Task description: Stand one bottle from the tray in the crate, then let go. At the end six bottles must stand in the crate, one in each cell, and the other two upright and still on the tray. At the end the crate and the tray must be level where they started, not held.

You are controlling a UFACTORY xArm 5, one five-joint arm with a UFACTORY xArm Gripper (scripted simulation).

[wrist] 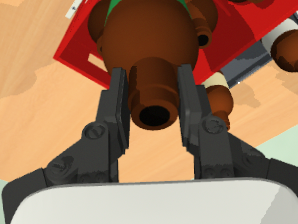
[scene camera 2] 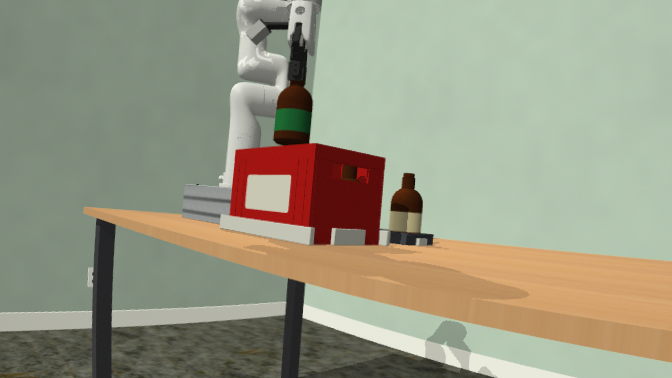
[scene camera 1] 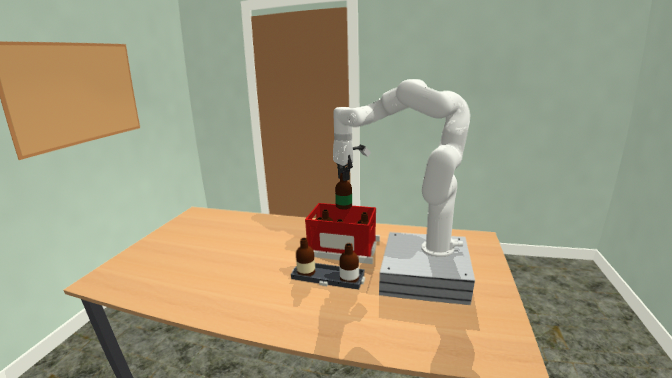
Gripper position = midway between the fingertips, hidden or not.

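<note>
Through scene camera 2 I see my gripper (scene camera 2: 296, 82) together with a red crate (scene camera 2: 300, 184). Scene camera 1 gives me a dark tray (scene camera 1: 328, 273), and my gripper (scene camera 1: 343, 179) is visible there as well. The wrist view also shows the gripper (wrist: 152, 84).
</note>
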